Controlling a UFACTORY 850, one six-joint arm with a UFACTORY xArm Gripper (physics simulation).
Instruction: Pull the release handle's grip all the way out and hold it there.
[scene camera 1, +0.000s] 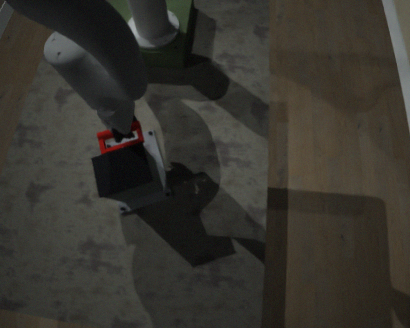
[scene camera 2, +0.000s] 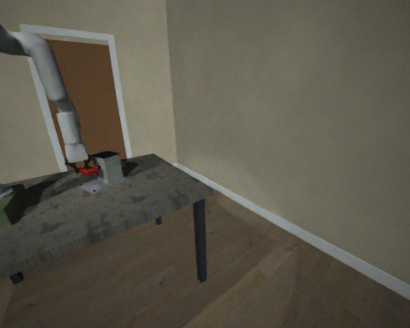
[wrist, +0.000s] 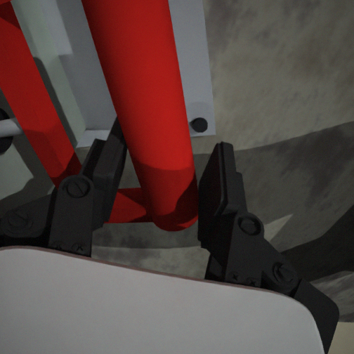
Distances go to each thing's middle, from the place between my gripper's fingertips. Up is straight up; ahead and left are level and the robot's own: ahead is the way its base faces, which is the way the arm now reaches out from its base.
I see the base plate (scene camera 1: 150, 144) 10 cm ahead of my hand, 9 cm below it and 1 cm to the left of it.
